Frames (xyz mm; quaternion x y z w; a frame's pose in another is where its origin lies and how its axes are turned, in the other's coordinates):
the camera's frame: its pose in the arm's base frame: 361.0 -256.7 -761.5 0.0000 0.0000 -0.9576 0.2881
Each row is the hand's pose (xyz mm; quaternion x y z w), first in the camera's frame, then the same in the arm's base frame.
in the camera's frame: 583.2 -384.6 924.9 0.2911 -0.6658 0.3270 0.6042
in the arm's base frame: -337.6 -257.7 163.4 -0.5537 -0.4706 -0.4844 0.4872
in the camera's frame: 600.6 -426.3 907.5 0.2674 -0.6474 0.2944 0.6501
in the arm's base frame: -375.1 -232.6 146.0 -0.5429 -0.4426 -0.5377 0.4692
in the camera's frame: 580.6 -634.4 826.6 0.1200 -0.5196 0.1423 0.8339
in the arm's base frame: -473.3 -48.0 65.1 -0.4630 -0.2646 -0.7575 0.3765
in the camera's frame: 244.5 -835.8 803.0 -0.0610 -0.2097 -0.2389 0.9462
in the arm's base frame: -304.1 305.4 41.5 -0.2184 -0.0020 -0.9749 0.0438
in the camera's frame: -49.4 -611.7 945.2 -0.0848 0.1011 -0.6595 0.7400
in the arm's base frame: 64.7 280.7 183.7 -0.0724 -0.1103 0.8986 0.4184
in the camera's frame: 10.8 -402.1 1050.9 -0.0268 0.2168 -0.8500 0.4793
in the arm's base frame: 130.1 72.7 289.4 -0.1999 -0.0881 0.7039 0.6759
